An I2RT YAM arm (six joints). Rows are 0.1 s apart.
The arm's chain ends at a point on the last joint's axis. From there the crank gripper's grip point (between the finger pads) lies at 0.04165 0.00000 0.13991 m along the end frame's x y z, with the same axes.
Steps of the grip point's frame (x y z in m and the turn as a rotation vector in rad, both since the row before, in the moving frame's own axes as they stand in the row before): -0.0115, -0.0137, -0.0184, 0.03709, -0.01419, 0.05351; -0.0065, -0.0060, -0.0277, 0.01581, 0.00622, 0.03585; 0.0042, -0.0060, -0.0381, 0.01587, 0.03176, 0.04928; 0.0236, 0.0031, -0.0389, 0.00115, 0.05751, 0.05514; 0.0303, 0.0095, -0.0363, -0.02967, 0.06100, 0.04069; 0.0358, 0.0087, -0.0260, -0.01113, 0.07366, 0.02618; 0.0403, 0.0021, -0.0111, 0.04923, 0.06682, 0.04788
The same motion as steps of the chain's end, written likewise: -0.0096, -0.0107, -0.0189, 0.03709, -0.01419, 0.05351; -0.0074, -0.0053, -0.0274, 0.01581, 0.00622, 0.03585; -0.0002, -0.0060, -0.0367, 0.01587, 0.03176, 0.04928; 0.0157, 0.0007, -0.0363, 0.00115, 0.05751, 0.05514; 0.0220, 0.0035, -0.0334, -0.02967, 0.06100, 0.04069; 0.0257, 0.0059, -0.0225, -0.01113, 0.07366, 0.02618; 0.0309, 0.0067, -0.0079, 0.04923, 0.06682, 0.04788
